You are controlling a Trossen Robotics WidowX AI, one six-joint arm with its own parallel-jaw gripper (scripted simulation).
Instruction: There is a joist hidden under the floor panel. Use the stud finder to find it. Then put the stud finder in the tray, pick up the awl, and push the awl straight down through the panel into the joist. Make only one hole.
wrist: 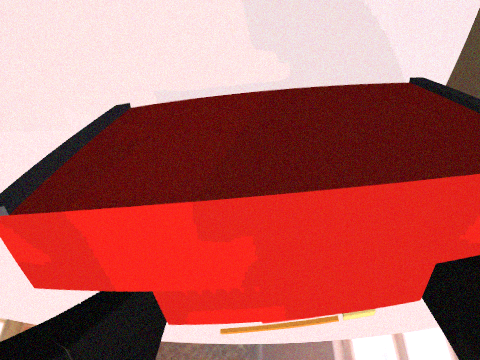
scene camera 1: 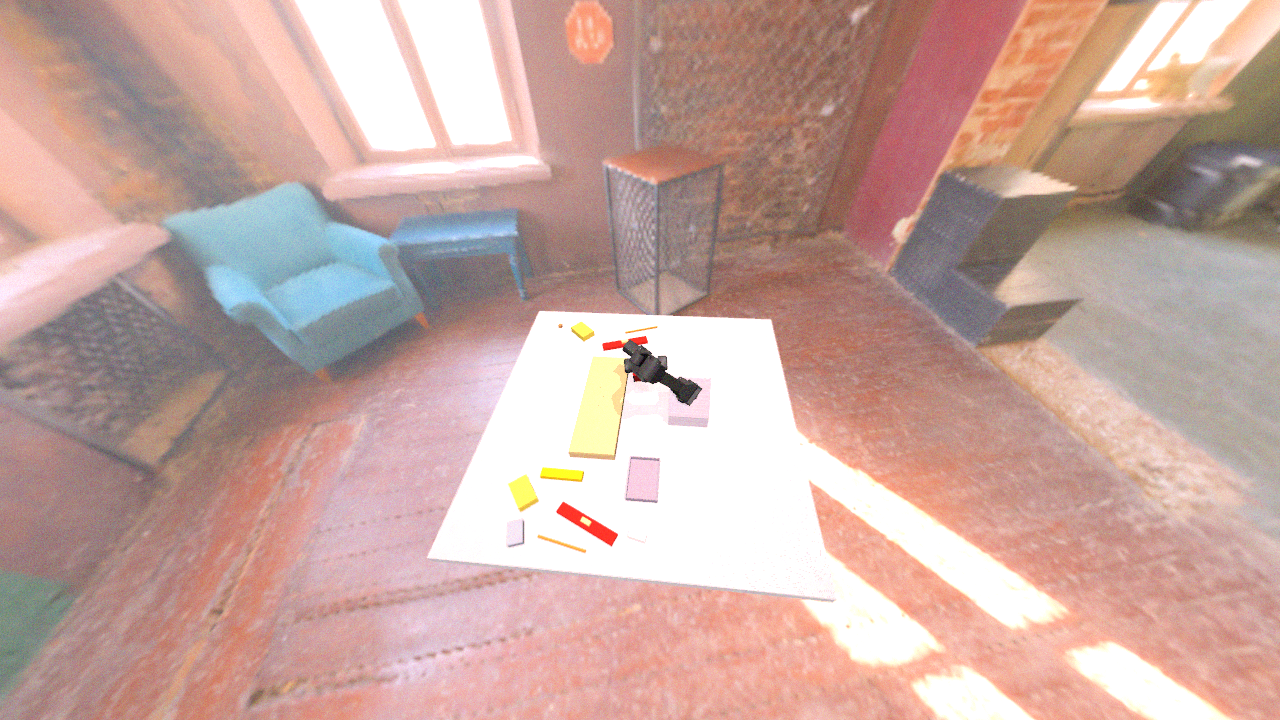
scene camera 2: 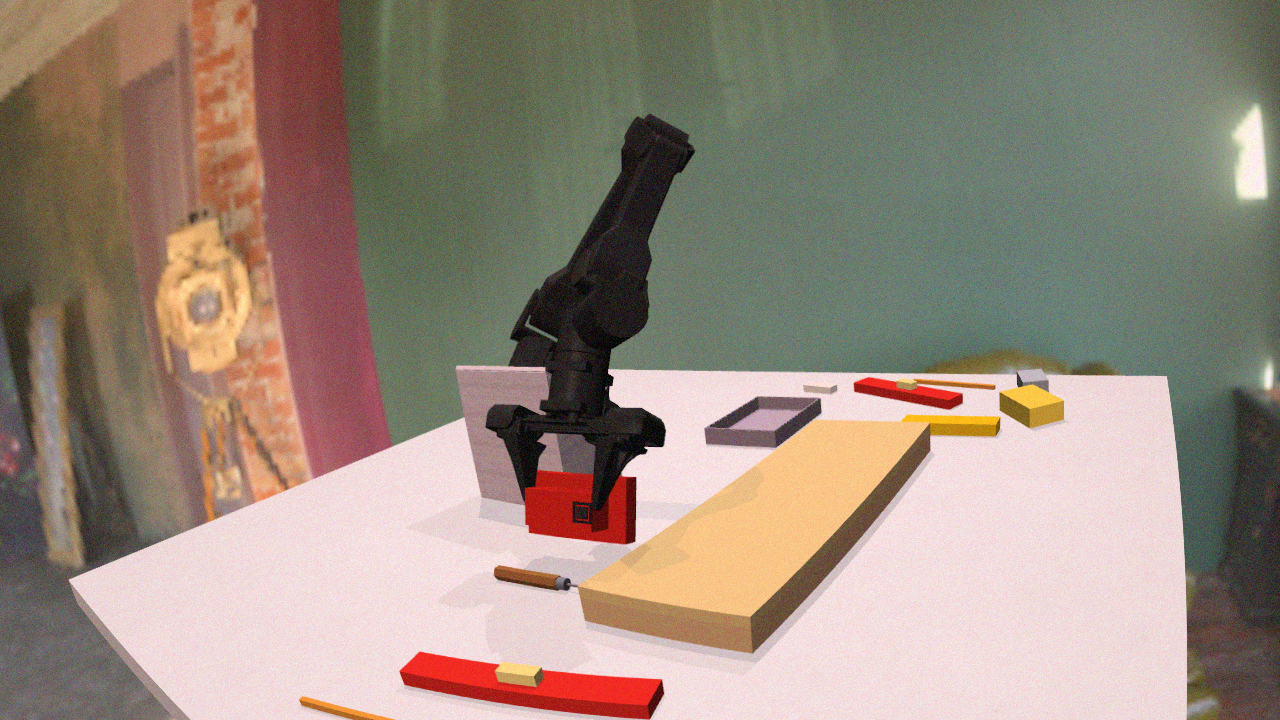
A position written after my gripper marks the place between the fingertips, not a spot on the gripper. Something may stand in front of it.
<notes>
In view: my gripper (scene camera 2: 561, 506), a red stud finder (scene camera 2: 560, 505), an awl (scene camera 2: 550, 581) and a yellow bar (scene camera 2: 989, 426).
The red stud finder also shows in the wrist view (wrist: 277, 205). My gripper is seen too in the wrist view (wrist: 290, 262). The wrist view does not show the awl, which is hidden by the red stud finder. The wrist view does not show the yellow bar: it is out of frame.
</notes>
